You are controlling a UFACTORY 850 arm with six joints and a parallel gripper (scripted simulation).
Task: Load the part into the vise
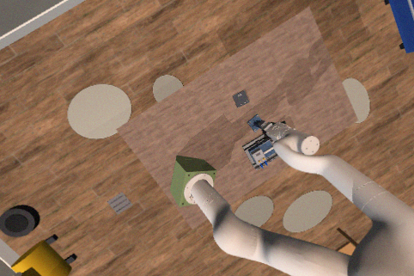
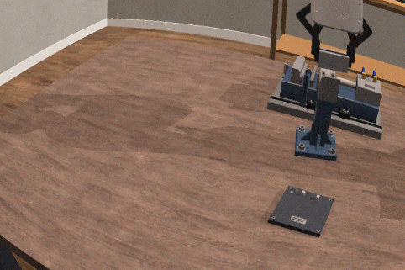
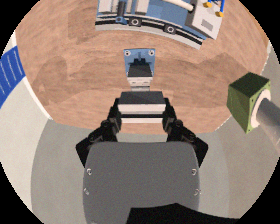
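The part lies 10 mm below my hand. From my hand the other things lie so: air cylinder: 200 mm to the right, 120 mm below, 90 mm behind.
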